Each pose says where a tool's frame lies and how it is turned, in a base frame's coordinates. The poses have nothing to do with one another.
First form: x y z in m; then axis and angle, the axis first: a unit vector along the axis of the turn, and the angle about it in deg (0 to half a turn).
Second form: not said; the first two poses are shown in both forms.
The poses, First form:
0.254 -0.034 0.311 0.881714 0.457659 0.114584 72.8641
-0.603 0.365 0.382 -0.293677 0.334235 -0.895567 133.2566
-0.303 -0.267 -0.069 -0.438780 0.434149 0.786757 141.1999
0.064 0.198 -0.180 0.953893 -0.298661 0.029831 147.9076
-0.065 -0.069 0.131 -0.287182 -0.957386 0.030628 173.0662
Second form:
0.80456 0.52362 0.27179 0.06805 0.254 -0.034 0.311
0.39669 -0.26958 0.30681 -0.82209 -0.603 0.365 0.382
0.33216 -0.41387 0.40950 0.74209 -0.303 -0.267 -0.069
0.27641 0.91673 -0.28702 0.02867 0.064 0.198 -0.180
0.06047 -0.28666 -0.95563 0.03057 -0.065 -0.069 0.131

